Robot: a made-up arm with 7 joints.
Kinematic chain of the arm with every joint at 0, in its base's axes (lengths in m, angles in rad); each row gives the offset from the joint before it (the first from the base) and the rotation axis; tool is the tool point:
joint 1: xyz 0 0 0.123 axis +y
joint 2: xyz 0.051 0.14 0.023 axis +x
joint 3: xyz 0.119 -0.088 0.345 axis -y
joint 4: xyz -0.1 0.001 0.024 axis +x
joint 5: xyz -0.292 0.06 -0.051 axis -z
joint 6: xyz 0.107 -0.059 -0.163 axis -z
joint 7: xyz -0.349 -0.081 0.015 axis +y
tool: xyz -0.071 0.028 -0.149
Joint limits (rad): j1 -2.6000..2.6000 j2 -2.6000..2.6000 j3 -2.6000..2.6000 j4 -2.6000..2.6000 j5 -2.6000..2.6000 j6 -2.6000..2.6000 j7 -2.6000..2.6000
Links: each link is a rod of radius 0.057 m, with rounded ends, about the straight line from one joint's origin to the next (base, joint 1, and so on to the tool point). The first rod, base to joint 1, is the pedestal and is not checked.
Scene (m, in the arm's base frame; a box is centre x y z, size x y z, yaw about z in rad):
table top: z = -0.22
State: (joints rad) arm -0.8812 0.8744 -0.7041 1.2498 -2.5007 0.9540 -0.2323
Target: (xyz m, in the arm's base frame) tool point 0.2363 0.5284 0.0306
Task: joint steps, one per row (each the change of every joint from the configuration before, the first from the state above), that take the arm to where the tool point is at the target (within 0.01 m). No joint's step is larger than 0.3 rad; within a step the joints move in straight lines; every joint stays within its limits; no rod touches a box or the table.
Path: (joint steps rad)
1: -0.0060 -0.0089 0.2966 -0.0676 0.0126 0.1380 0.0723
2: -0.0059 -0.0089 0.2966 -0.0676 0.0126 0.1379 0.0723
3: -0.0060 -0.0089 0.2966 -0.0676 0.0127 0.1380 0.0723
4: -0.0059 -0.0089 0.2966 -0.0676 0.0126 0.1379 0.0723
5: -0.0060 -0.0089 0.2966 -0.0677 0.0126 0.1380 0.0723
6: -0.0060 -0.0089 0.2966 -0.0676 0.0126 0.1379 0.0724

